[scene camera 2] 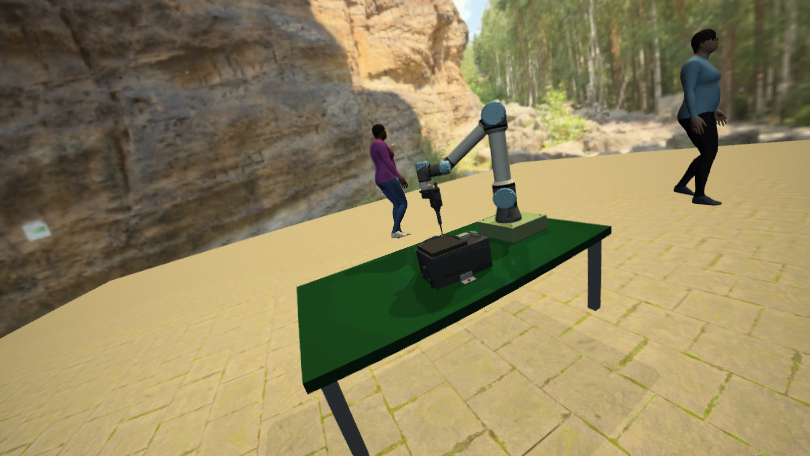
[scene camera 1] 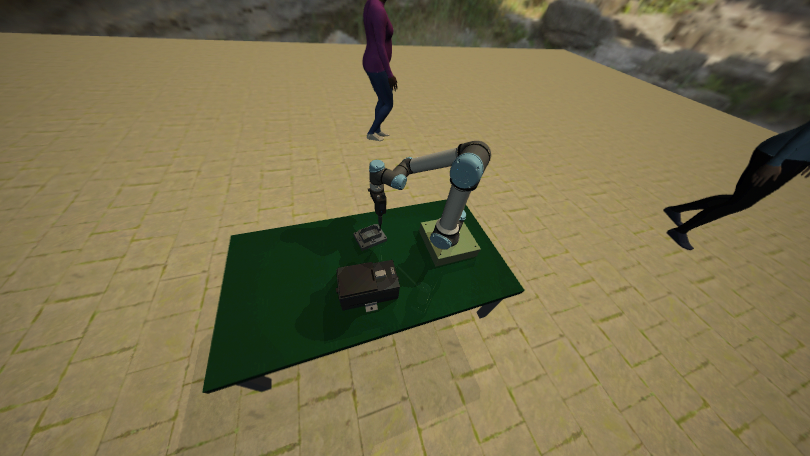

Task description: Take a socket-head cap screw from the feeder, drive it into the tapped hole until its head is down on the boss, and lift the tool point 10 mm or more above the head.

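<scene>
My screwdriver (scene camera 1: 380, 226) (scene camera 2: 441, 232) points down. In scene camera 1 its tip is at the right rear corner of the grey metal housing (scene camera 1: 362, 244), close above or on it; the exact gap is too small to tell. The housing lies flat on the table, behind the feeder. The dark box-shaped screw feeder (scene camera 1: 357, 278) (scene camera 2: 453, 266) stands on the table, and in scene camera 2 it hides the housing. The screw, the boss and the tapped hole are too small to make out. Whether a screw is at the tip cannot be seen.
The arm's base stands on a pale green block (scene camera 1: 459, 254) (scene camera 2: 524, 229) at the right of the green table (scene camera 1: 255, 317) (scene camera 2: 351, 334). A person in purple (scene camera 1: 378, 45) (scene camera 2: 385, 164) is behind the table. A person in blue (scene camera 1: 779, 152) (scene camera 2: 700, 87) is off to the right.
</scene>
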